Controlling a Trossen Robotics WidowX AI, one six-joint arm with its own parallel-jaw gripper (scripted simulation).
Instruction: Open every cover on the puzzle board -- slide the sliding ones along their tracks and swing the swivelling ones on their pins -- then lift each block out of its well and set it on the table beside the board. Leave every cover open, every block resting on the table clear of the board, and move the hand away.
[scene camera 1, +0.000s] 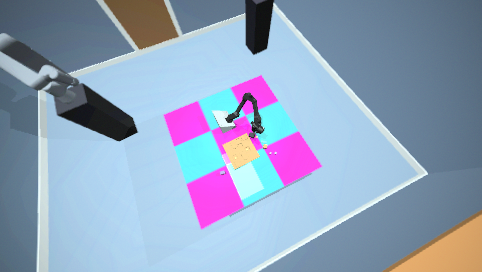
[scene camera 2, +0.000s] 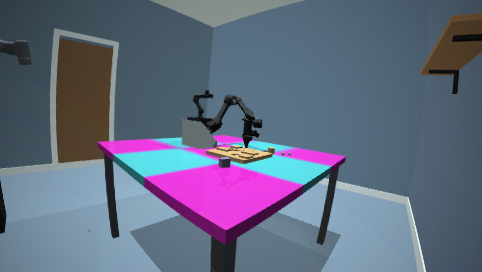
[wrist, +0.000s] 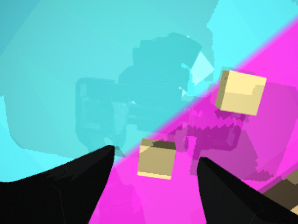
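The gripper (wrist: 156, 158) shares the scene with a pale block (wrist: 157, 157), a pale block (wrist: 239, 92) and a tan puzzle board (scene camera 1: 241, 145). Scene camera 2 shows the tan puzzle board too (scene camera 2: 262, 155).
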